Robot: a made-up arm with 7 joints.
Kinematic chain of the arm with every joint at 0, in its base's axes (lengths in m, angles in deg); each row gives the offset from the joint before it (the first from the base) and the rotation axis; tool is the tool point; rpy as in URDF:
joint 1: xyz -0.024 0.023 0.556 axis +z
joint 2: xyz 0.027 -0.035 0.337 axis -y
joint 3: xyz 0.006 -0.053 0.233 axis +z
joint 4: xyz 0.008 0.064 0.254 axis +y
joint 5: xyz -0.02 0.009 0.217 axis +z
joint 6: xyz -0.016 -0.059 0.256 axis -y
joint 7: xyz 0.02 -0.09 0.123 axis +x
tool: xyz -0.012 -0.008 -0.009 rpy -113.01 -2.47 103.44
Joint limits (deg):
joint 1: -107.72..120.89
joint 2: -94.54..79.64
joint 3: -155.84..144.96
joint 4: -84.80..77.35
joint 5: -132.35..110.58
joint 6: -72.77..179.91
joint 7: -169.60..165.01
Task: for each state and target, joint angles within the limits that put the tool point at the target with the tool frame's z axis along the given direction. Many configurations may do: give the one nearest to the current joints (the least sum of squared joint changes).
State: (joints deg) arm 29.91 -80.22 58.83 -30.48 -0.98 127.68 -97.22
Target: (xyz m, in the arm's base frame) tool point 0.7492 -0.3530 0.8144 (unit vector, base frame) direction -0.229 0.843 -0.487
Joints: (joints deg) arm 0.85 -93.62 74.24 -35.79 13.85 140.41 -86.37
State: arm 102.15 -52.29 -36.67 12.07 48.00 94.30 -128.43
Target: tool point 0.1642 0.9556 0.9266 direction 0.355 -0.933 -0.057
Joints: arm 92.56 -64.56 -6.62 33.85 80.43 91.60 -113.02
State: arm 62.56 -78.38 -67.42 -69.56 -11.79 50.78 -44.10
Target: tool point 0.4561 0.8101 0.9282 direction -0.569 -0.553 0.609
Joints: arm 33.84 -94.54 -89.67 -49.28 11.58 39.50 -50.76
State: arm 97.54 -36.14 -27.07 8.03 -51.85 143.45 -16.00
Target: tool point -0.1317 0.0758 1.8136 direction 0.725 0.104 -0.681
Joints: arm 113.60 -17.97 -21.92 -7.79 -49.72 108.90 -11.95
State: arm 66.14 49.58 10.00 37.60 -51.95 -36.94 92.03
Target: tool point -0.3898 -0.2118 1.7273 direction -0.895 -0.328 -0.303
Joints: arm 59.39 50.59 42.86 61.40 -45.67 -20.08 84.50
